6 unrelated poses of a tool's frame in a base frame.
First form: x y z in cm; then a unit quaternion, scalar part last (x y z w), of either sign.
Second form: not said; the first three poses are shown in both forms.
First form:
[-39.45, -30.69, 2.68, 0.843, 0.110, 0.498, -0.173]
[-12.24, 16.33, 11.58, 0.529, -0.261, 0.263, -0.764]
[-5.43, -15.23, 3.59, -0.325, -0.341, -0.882, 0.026]
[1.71, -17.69, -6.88, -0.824, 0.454, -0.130, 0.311]
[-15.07, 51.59, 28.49, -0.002, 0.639, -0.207, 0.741]
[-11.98, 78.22, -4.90, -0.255, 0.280, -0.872, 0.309]
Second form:
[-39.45, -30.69, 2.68, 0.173, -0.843, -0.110, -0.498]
[-12.24, 16.33, 11.58, 0.764, -0.529, 0.261, -0.263]
[-5.43, -15.23, 3.59, 0.026, -0.325, -0.341, -0.882]
[1.71, -17.69, -6.88, 0.311, -0.824, 0.454, -0.130]
[-15.07, 51.59, 28.49, 0.741, -0.002, 0.639, -0.207]
[-11.98, 78.22, -4.90, 0.309, -0.255, 0.280, -0.872]

